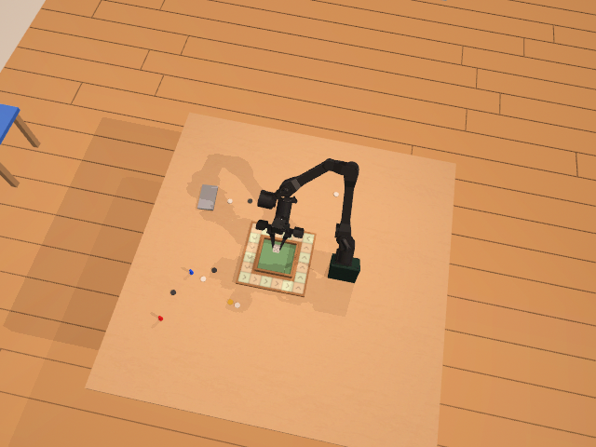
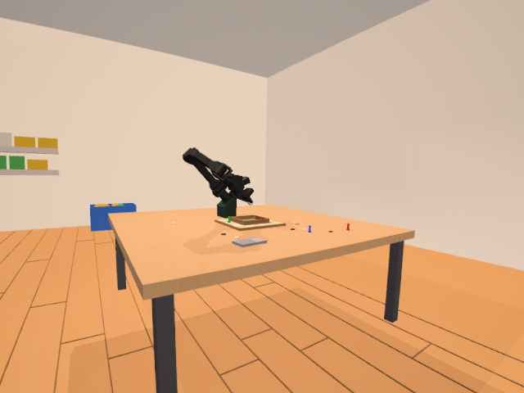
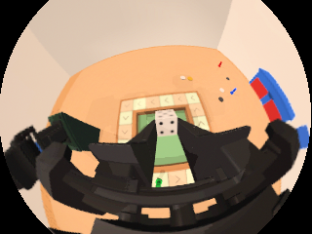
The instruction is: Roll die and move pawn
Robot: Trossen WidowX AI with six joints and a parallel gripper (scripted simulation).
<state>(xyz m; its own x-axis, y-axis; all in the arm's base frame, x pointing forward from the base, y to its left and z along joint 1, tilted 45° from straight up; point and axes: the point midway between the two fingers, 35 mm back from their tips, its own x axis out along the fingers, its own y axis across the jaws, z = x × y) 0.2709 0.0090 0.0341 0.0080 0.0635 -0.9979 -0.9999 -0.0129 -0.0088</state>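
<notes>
Right now the white die is right at my gripper tip. From my gripper tip the other things lie so: green pawn 120 mm to the right, 90 mm below, 20 mm behind; then blue pawn 330 mm ahead, 130 mm to the left, 100 mm below; then yellow disc 220 mm to the left, 140 mm ahead, 110 mm below.
</notes>
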